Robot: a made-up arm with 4 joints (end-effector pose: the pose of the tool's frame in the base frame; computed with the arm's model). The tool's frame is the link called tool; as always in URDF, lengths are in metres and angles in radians.
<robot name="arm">
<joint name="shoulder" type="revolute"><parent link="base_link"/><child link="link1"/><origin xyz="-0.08 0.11 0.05"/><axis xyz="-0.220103 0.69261 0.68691"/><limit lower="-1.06" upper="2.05"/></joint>
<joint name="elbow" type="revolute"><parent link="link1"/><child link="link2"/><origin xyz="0.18 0.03 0.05"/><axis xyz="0 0 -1"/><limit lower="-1.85" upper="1.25"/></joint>
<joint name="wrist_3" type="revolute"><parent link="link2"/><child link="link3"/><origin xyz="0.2 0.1 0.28"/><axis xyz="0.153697 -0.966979 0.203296"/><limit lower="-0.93" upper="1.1"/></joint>
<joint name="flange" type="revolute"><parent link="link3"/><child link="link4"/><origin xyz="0.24 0.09 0.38"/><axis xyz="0 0 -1"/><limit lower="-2.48" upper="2.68"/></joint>
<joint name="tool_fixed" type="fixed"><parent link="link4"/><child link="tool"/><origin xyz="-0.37 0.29 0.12" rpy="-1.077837 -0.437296 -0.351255"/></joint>
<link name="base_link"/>
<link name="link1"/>
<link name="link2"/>
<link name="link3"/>
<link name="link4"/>
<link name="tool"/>
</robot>
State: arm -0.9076 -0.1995 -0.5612 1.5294
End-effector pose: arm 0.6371 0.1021 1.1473 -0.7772 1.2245 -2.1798
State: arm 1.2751 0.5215 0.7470 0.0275
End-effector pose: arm -0.0732 0.8559 0.4165 -1.1716 -0.4663 0.0534
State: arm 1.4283 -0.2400 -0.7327 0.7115
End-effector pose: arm -0.3220 1.2780 -0.0771 -2.2846 0.1662 0.8608
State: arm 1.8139 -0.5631 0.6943 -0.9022
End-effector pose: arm 0.3168 0.5138 0.2393 0.5684 -0.3007 1.6275
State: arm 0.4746 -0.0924 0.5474 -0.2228
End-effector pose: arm -0.0667 0.4923 0.7068 -0.8174 -0.7075 0.0055
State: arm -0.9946 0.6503 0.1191 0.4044
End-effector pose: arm -0.0433 0.0315 1.1862 -0.2850 0.3910 -2.3090
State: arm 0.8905 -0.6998 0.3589 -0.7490
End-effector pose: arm 0.2570 0.3379 0.6492 -0.1031 -0.7254 1.3003
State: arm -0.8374 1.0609 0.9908 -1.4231
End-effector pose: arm -0.4255 0.2495 0.4456 -1.8128 -1.0121 -1.1922
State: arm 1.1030 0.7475 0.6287 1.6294
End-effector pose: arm 0.7131 1.1533 0.2986 -1.3699 0.3486 -1.8683
